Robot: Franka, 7 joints.
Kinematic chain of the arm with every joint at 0, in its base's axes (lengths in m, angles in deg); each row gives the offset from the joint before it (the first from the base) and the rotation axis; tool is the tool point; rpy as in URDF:
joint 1: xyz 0 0 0.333 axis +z
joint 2: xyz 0 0 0 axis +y
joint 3: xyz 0 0 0.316 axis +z
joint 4: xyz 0.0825 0 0 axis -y
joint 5: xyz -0.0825 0 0.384 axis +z
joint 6: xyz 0 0 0 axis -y
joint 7: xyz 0.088 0 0 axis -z
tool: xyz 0 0 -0.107 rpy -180 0 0
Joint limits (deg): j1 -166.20..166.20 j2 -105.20..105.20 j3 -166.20..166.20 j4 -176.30..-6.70 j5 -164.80..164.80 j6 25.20..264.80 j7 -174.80..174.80
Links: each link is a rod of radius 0.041 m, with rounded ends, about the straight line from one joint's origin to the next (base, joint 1, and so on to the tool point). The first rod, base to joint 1, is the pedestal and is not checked.
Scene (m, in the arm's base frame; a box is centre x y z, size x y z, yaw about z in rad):
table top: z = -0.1
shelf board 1: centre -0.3 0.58 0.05 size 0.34 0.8 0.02 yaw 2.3
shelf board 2: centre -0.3 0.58 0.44 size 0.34 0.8 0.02 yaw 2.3
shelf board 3: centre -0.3 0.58 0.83 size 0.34 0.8 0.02 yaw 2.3
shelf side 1: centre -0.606 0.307 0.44 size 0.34 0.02 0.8 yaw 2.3
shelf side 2: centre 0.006 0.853 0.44 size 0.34 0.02 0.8 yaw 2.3
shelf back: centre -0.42 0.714 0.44 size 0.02 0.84 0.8 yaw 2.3
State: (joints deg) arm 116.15 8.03 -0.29 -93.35 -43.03 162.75 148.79
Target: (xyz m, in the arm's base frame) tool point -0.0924 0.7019 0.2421
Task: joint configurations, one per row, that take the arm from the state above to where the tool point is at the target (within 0.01 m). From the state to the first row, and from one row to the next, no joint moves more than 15 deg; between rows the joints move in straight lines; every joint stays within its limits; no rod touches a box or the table.
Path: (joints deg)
1: 114.66 -6.31 -1.67 -106.43 -43.94 161.06 148.79
2: 113.17 -20.65 -3.05 -119.51 -44.85 159.36 148.79
3: 111.68 -34.99 -4.43 -132.59 -45.76 157.67 148.79
4: 110.19 -49.33 -5.81 -145.67 -46.68 155.97 148.79
5: 107.38 -37.22 -8.30 -143.88 -46.06 154.78 148.79
6: 104.58 -25.11 -10.78 -142.10 -45.45 153.58 148.79
7: 101.77 -13.01 -13.27 -140.32 -44.84 152.38 148.79
8: 98.96 -0.90 -15.75 -138.53 -44.22 151.18 148.79
9: 96.16 11.21 -18.23 -136.75 -43.61 149.99 148.79
10: 98.50 20.51 -15.30 -123.27 -43.15 153.05 148.79
11: 100.85 29.81 -12.37 -109.80 -42.70 156.12 148.79
12: 103.20 39.10 -9.44 -96.32 -42.24 159.18 148.79

